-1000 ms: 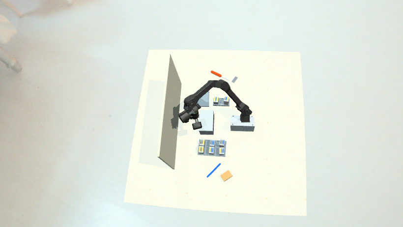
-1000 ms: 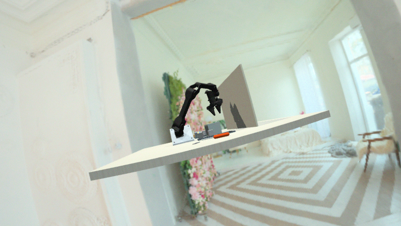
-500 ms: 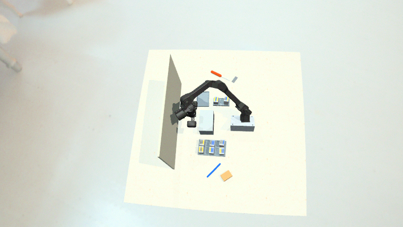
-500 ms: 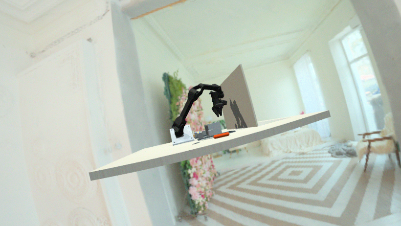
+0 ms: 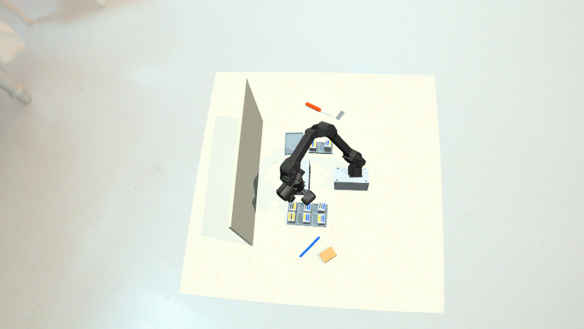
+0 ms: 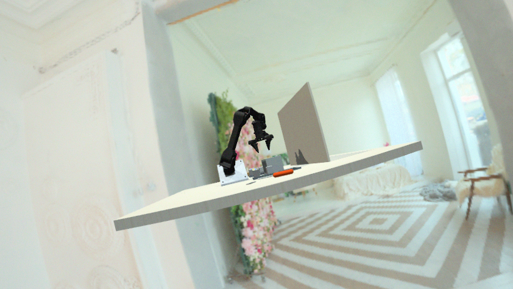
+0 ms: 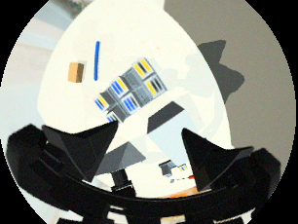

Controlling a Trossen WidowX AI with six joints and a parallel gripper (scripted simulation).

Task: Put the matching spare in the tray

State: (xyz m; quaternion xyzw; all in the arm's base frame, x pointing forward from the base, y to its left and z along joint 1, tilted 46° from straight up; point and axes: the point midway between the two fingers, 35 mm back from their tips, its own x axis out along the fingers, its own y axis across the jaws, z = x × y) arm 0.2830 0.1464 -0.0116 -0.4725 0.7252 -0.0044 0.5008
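The tray lies 33 cm to the right of my gripper tip, 15 cm below it and 4 cm ahead of it. Also, from my gripper tip: mounted unit 11 cm to the right, 10 cm below, 1 cm ahead; blue pen 23 cm to the left, 15 cm below, 4 cm behind; grey panel 24 cm ahead, 13 cm to the right, 7 cm above.
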